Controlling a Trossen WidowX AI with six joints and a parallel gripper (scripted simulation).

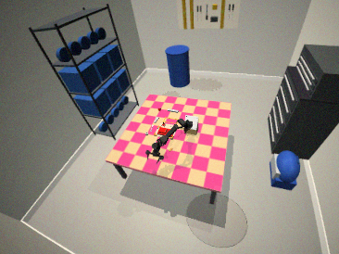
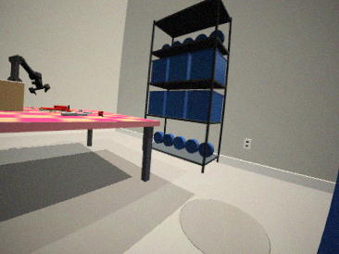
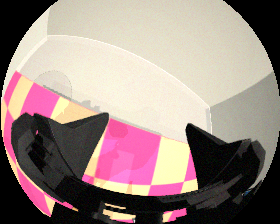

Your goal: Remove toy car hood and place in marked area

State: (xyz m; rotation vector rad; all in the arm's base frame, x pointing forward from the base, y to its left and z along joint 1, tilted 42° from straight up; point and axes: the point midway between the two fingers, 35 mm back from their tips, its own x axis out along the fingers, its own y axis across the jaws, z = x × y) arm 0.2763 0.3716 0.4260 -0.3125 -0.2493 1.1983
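The red hood is 53 cm to the right of my gripper tip, 12 cm below it and 4 cm ahead of it. The rest, counted from my gripper tip: white wheel 48 cm to the right, 24 cm ahead, 15 cm below.
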